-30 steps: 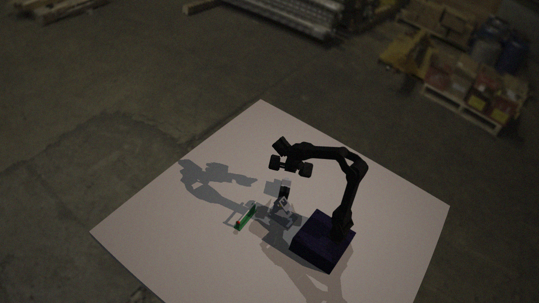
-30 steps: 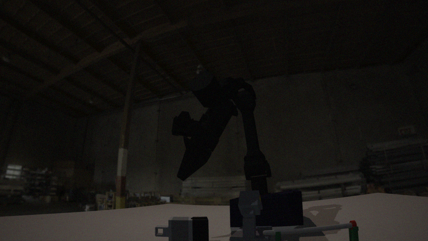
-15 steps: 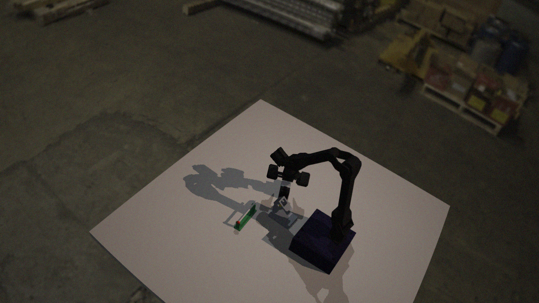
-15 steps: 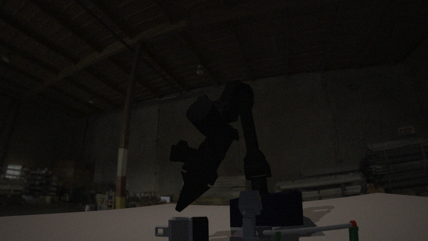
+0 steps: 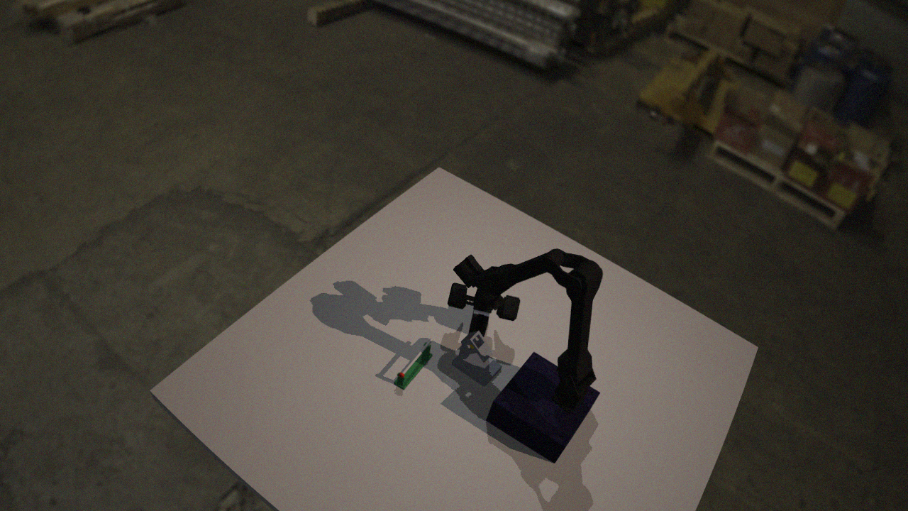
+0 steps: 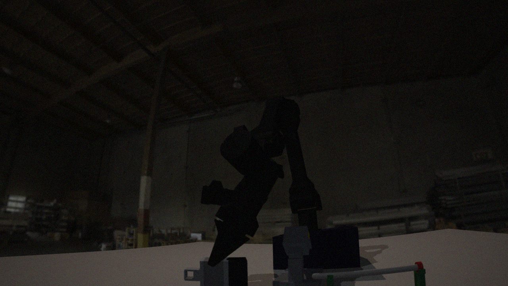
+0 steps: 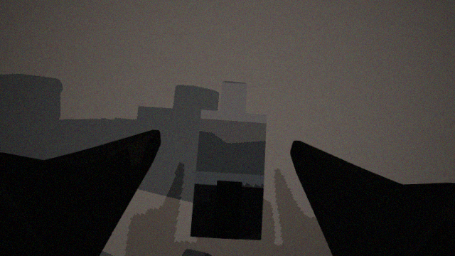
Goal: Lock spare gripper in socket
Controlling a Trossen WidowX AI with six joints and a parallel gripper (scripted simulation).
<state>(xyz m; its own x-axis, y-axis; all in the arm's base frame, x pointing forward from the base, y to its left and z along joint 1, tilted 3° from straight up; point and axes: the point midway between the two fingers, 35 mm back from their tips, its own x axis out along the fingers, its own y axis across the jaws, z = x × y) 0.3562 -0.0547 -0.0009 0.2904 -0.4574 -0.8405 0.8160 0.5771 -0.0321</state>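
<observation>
Right now my gripper tip is 10 mm past the spare gripper and 30 mm above it. From my gripper tip the other things lie so: grey mount 100 mm behind, 130 mm to the left; green stand 10 mm behind, 260 mm to the left, 30 mm below.
</observation>
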